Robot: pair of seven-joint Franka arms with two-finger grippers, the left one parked.
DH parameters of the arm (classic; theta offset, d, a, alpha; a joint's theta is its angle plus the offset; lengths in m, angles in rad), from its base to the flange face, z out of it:
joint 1: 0 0.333 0 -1.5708
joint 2: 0 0 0 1.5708
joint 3: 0 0.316 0.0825 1.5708
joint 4: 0 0 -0.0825 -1.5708
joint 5: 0 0.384 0 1.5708
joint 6: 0 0 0.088 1.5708
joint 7: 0 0.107 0 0
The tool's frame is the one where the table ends.
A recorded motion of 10 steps. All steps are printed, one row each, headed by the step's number.
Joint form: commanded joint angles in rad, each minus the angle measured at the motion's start. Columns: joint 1, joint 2, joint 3, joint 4, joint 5, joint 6, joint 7.
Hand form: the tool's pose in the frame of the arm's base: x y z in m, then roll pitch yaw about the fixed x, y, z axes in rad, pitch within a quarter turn. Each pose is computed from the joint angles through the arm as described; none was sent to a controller.
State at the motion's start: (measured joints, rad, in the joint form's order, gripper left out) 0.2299 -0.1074 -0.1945 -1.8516 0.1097 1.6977 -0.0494
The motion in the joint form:
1: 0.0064 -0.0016 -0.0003 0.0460 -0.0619 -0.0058 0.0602
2: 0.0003 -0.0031 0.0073 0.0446 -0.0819 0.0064 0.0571
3: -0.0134 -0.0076 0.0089 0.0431 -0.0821 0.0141 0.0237
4: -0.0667 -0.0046 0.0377 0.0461 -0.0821 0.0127 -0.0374
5: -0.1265 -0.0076 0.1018 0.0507 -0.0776 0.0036 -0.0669
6: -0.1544 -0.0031 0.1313 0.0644 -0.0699 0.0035 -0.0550
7: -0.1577 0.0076 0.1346 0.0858 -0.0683 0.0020 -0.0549
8: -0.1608 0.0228 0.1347 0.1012 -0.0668 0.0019 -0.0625
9: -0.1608 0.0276 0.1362 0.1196 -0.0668 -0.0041 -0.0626
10: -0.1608 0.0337 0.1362 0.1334 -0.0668 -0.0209 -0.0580
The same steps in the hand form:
1: 0.5265 0.0218 0.5814 -3.0732 0.0077 0.0262
2: 0.5274 0.0208 0.5826 -3.0934 -0.0052 0.0326
3: 0.5272 0.0142 0.5849 -3.0934 -0.0174 0.0535
4: 0.5280 0.0021 0.5849 -3.0982 -0.0192 0.0900
5: 0.5264 0.0063 0.5884 -3.1011 -0.0196 0.1232
6: 0.5283 0.0087 0.5928 -3.0978 -0.0289 0.1117
7: 0.5322 0.0091 0.5973 -3.0981 -0.0381 0.1113
8: 0.5372 0.0078 0.5966 -3.0978 -0.0386 0.1157
9: 0.5388 0.0088 0.6023 -3.0990 -0.0462 0.1175
10: 0.5394 0.0089 0.6042 -3.0982 -0.0369 0.1136

